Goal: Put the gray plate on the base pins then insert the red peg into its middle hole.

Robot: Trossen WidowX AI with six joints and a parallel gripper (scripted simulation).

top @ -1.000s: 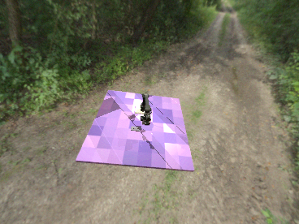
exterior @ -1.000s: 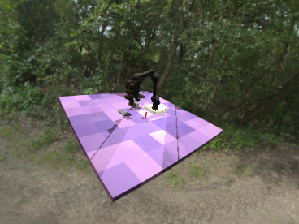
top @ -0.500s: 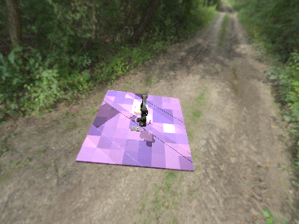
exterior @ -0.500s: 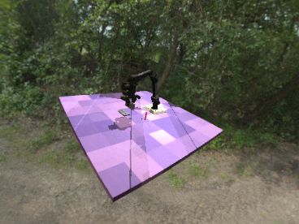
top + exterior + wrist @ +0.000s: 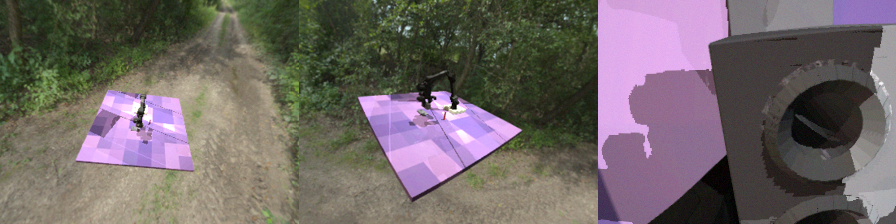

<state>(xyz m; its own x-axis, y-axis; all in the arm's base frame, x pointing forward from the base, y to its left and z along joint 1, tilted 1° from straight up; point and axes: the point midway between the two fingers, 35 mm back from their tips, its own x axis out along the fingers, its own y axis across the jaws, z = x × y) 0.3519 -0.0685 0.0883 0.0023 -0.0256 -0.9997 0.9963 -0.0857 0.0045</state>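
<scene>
Now: the pin base 8 cm below my gripper tip, 5 cm to the right of it and 1 cm behind it. Round my gripper tip: gray plate: 3 cm above; red peg: 16 cm to the left, 10 cm behind, 5 cm below.
</scene>
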